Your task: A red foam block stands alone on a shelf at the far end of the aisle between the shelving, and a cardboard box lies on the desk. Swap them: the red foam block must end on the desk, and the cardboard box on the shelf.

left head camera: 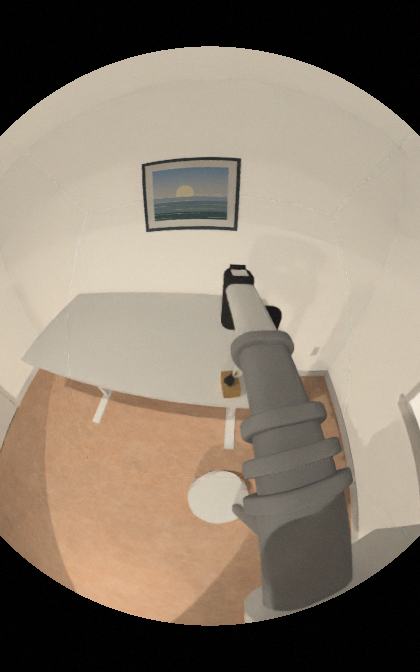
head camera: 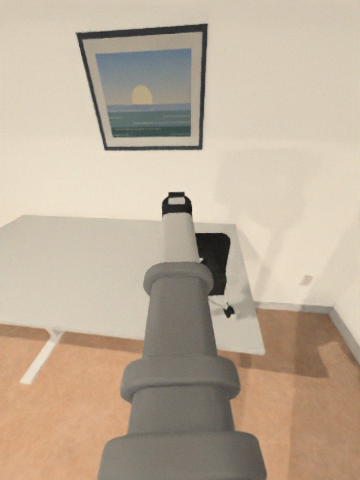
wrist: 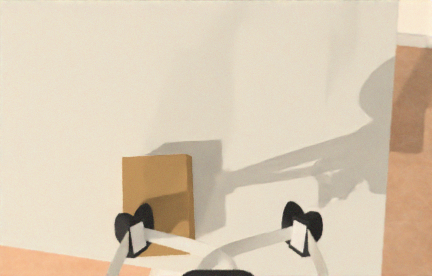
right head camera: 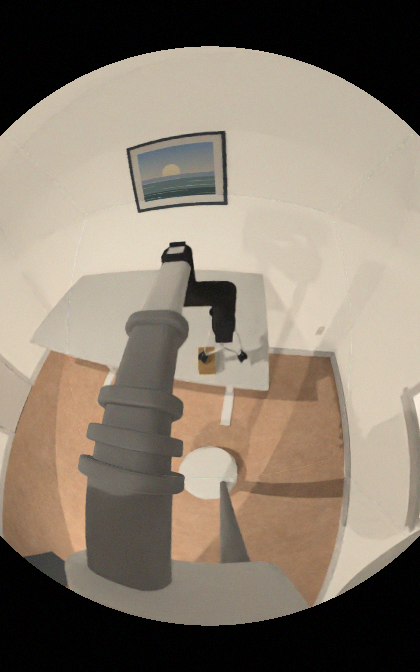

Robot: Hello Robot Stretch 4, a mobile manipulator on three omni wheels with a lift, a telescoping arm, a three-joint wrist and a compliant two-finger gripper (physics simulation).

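Places are measured from the robot's base along level axes (x left, y back, z up), in centimetres.
Pixels of known places: gripper, fingertip midpoint: [wrist: 219,219].
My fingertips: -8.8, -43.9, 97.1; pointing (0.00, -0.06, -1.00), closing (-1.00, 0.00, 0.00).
Note:
Behind a point stands the place of what it marks, as x, y, z.
The cardboard box [left head camera: 231,391] [right head camera: 208,369] [wrist: 157,175] @[-3.2, -47.9, 97.2], a small brown block shape, lies on the light grey desk [head camera: 75,270] @[48.9, -72.2, 92.2] [left head camera: 140,340] [right head camera: 95,315] [wrist: 75,90] @[7.7, -57.7, 92.2] near its front edge. My gripper [right head camera: 223,356] [wrist: 219,219] @[-8.8, -43.9, 97.1] is open and empty above the desk. In the wrist view its left fingertip overlaps the lower part of the box, and its right fingertip is over bare desk to the right of the box. The arm hides part of the gripper in the head view and the left head view. The red foam block and its shelf do not show.
A framed sunset picture [head camera: 150,95] @[11.0, -120.2, 158.1] [left head camera: 191,195] [right head camera: 177,172] hangs on the wall behind the desk. A round white disc [left head camera: 215,497] [right head camera: 207,472] is low down in front of the desk. The desk's right edge is near the right wall.

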